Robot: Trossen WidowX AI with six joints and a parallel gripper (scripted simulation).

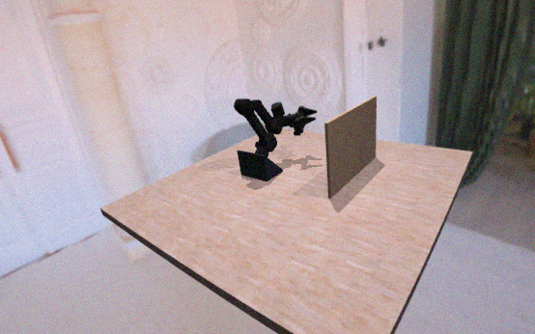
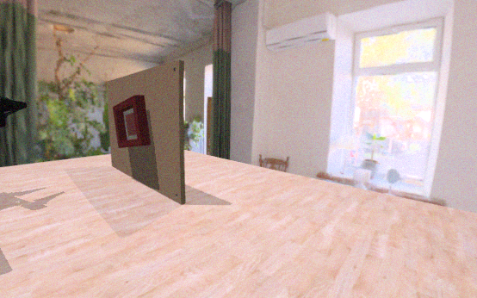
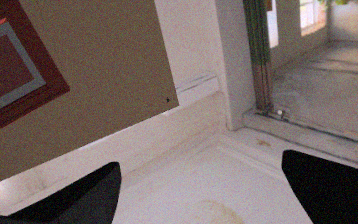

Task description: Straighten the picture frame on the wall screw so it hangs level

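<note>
Right now my gripper tip is 26 cm short of the red picture frame, 13 cm to the left of it and 6 cm above it. Also, from my gripper tip: tan wall board 27 cm ahead, 11 cm to the right, 7 cm below.
</note>
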